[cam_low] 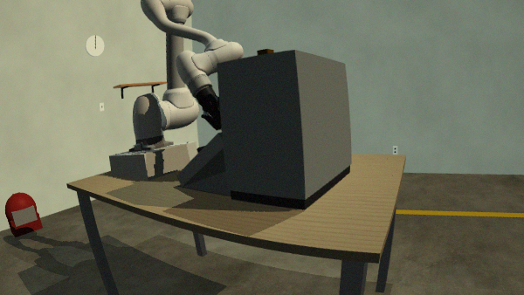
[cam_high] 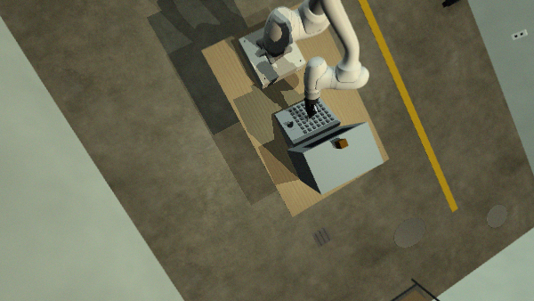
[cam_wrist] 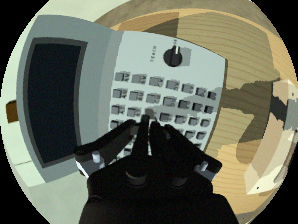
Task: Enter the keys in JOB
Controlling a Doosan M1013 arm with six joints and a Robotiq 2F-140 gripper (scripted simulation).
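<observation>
Now: hand 30 mm past the key, 70 mm to the right of it and 60 mm above it. Also, from my hand: sloped keypad 10 mm ahead, 20 mm to the right, 80 mm below; then black selector knob 40 mm behind, 130 mm to the right, 40 mm below.
</observation>
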